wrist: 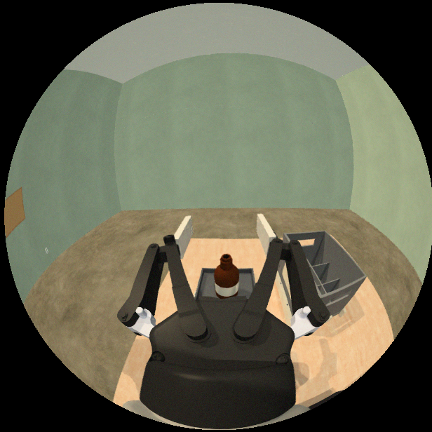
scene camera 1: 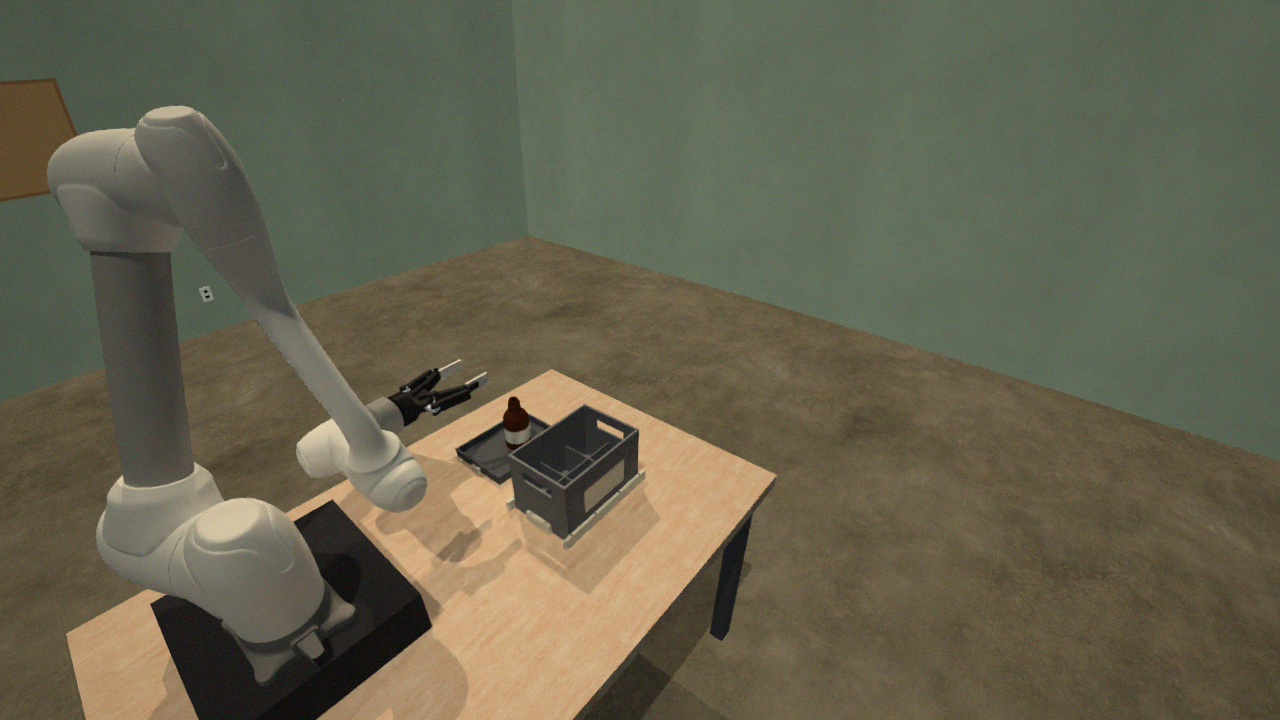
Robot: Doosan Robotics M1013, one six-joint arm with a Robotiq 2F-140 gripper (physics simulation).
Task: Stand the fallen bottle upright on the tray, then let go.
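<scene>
The brown bottle with a white label stands upright on the dark grey tray. In scene camera 1 part of its base is hidden behind the crate; in the wrist view its lower end meets the edge of the gripper body. My gripper is open and empty, with its pale fingertips well apart. It is held roughly level, above and back from the bottle, and does not touch it.
A dark grey crate with inner dividers stands on a pale frame right beside the tray, to the right in the wrist view. Both stand on the wooden table. The robot's black base block is at the near left.
</scene>
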